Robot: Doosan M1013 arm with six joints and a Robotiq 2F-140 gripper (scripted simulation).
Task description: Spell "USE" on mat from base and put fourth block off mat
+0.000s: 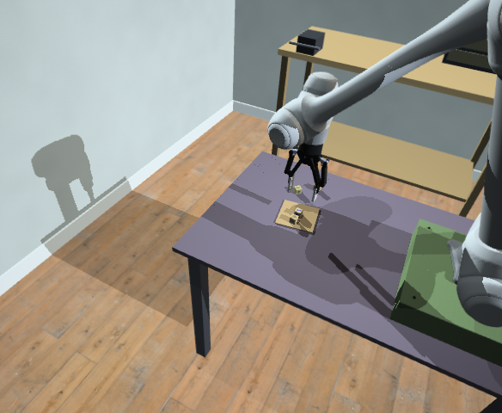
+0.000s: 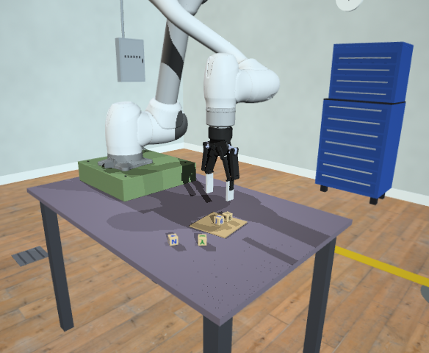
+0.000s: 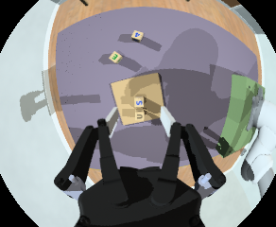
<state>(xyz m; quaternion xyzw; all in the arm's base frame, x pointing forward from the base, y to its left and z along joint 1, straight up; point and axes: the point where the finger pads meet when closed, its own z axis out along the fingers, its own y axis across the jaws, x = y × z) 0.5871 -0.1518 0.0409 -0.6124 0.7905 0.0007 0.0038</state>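
Now: hand 50 mm past the block, 190 mm to the left of it and 120 mm above it.
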